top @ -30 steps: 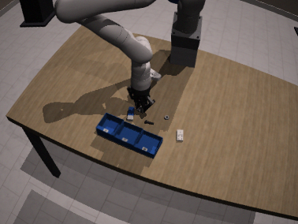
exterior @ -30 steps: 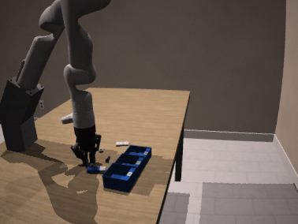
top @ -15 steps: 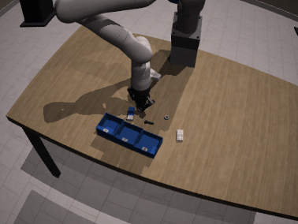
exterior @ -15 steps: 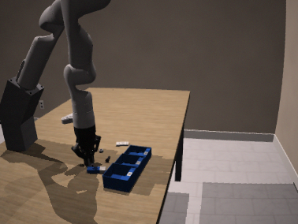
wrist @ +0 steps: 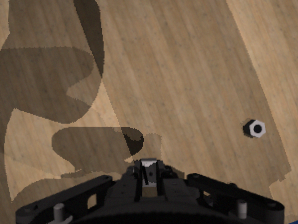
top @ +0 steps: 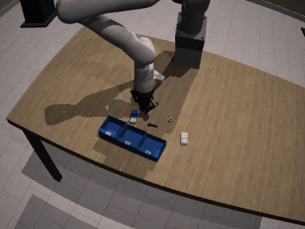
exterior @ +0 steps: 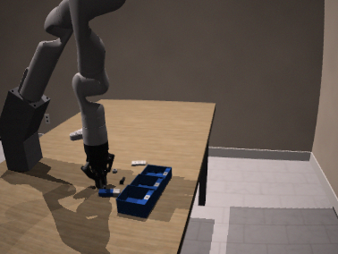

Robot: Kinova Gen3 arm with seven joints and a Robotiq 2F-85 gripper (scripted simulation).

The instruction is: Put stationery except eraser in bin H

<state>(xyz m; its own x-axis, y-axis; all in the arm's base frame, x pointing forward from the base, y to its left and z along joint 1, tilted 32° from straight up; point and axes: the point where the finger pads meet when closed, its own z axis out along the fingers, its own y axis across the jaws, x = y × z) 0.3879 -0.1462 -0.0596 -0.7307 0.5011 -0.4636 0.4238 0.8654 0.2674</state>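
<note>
The blue-and-white eraser is 4 cm ahead of my hand, 3 cm to the right of it and 2 cm below it. Round my hand: blue three-part bin 15 cm ahead, 2 cm to the right; black bolt 6 cm ahead, 4 cm to the left, 2 cm below; grey nut 2 cm ahead, 11 cm to the left, 2 cm below.
</note>
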